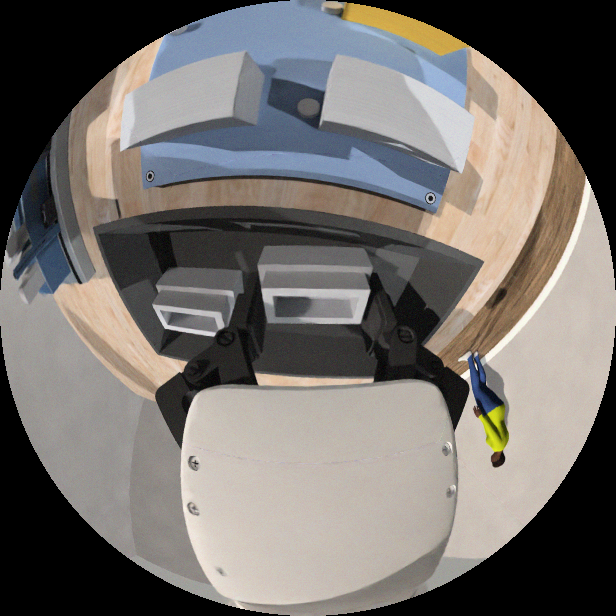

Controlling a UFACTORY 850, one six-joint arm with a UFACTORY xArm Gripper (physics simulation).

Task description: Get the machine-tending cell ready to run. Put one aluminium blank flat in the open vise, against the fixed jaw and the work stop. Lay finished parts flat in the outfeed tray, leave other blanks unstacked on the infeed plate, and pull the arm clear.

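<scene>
My gripper (314, 330) hangs over a dark outfeed tray (287, 287). Its black fingers sit flush against both sides of a finished part (314, 293), a grey block with a rectangular pocket, and appear shut on it. I cannot tell whether this part rests on the tray floor or hangs just above it. A second finished part (198, 307) lies flat in the tray to its left. Beyond the tray, a blue infeed plate (298, 149) carries two plain aluminium blanks, one on the left (189, 100) and one on the right (396, 112), side by side and unstacked. The blue vise (34, 241) is cut off at the left edge.
A round pin (308, 106) stands on the plate between the blanks. A yellow surface (402, 25) shows at the far top. The wooden table edge (534, 270) curves at the right, with a small human figure (491, 413) on the floor beyond it.
</scene>
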